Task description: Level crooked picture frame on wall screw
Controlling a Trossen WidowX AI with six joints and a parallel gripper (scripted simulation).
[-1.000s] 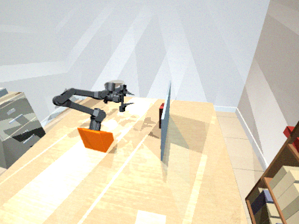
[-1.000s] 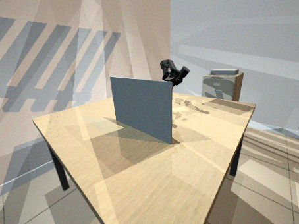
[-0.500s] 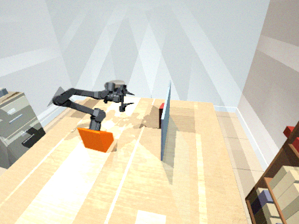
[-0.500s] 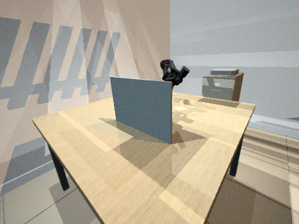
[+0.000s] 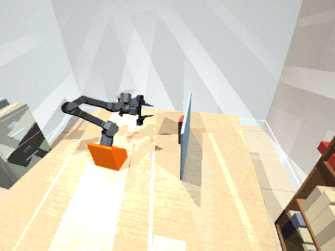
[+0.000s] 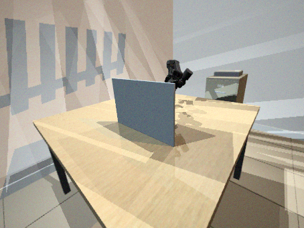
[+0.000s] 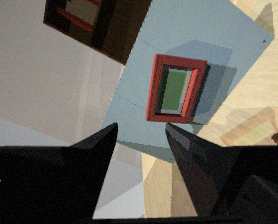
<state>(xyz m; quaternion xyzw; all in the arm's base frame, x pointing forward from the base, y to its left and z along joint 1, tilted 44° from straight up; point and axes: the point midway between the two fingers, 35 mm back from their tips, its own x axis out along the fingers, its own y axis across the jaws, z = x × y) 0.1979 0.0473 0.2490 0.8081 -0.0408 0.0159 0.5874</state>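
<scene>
Now: the red picture frame 19 cm ahead of my gripper tip, 8 cm below it and 4 cm to the right of it. Round my gripper tip: pale blue wall panel 20 cm ahead, 9 cm below, 4 cm to the right.
</scene>
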